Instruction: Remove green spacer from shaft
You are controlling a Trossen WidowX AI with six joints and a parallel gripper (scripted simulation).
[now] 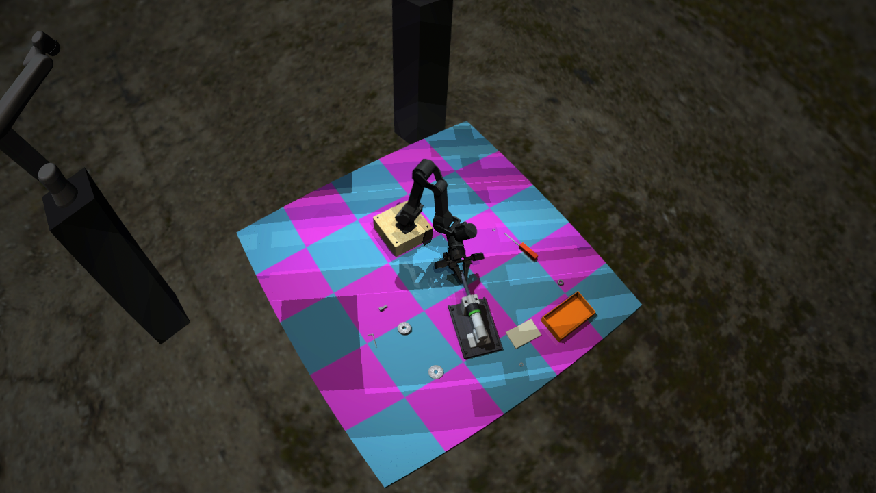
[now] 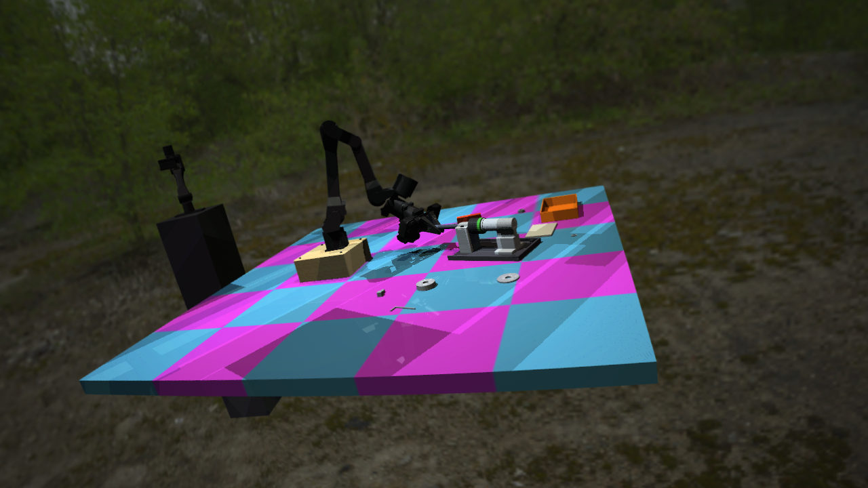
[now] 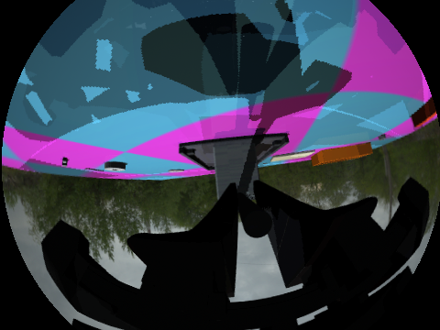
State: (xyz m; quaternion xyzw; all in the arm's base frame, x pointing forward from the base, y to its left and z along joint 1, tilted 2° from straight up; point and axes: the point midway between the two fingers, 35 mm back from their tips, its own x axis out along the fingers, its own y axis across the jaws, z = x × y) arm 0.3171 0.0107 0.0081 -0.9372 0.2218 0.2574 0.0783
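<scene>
Right now my gripper tip is 5 cm short of the thin shaft, 3 cm to the left of it and 2 cm below it. Round my gripper tip: small bolt: 14 cm behind, 29 cm to the right, 6 cm below; card: 30 cm ahead, 5 cm to the left, 6 cm below; green spacer: 13 cm ahead, 7 cm to the right, 2 cm above.
</scene>
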